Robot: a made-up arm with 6 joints.
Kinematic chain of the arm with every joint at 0, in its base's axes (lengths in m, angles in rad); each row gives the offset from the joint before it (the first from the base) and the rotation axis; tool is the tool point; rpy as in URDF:
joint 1: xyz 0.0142 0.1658 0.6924 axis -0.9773 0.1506 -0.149
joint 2: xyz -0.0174 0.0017 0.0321 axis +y
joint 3: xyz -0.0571 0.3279 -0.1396 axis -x
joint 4: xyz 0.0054 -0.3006 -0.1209 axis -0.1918 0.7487 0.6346
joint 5: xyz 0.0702 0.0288 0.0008 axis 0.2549 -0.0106 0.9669
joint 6: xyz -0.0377 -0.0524 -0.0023 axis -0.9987 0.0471 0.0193
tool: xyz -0.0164 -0.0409 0.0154 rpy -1.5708 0 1.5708
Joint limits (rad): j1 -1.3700..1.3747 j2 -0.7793..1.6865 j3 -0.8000..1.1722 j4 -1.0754..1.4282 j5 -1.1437..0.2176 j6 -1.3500..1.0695
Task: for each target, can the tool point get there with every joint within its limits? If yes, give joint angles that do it. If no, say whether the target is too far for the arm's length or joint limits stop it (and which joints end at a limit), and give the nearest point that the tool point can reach.
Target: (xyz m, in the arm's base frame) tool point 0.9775 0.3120 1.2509
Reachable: no: too far | nearest point 0.2919 0.5171 0.9168 | short by 0.790 m
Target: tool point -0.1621 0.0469 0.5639
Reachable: yes | joints 0.8200 0.2219 0.0592 0.0036 -0.5633 -0.9119
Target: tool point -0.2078 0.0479 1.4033
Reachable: no: joint limits stop it (at a limit: joint 3, joint 5) | nearest point -0.0618 0.1304 0.9114 | short by 0.520 m
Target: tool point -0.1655 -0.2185 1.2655
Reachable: no: joint limits stop it (at a limit: joint 3, joint 5) | nearest point -0.0537 0.0416 0.8783 | short by 0.480 m
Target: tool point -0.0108 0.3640 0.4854
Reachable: yes | joints -0.6965 -0.0135 -0.2184 1.1460 -0.3974 -0.2834
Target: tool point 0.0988 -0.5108 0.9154
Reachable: no: joint limits stop it (at a limit: joint 1, joint 4, joint 5) | nearest point 0.0665 -0.1725 0.6182 | short by 0.451 m
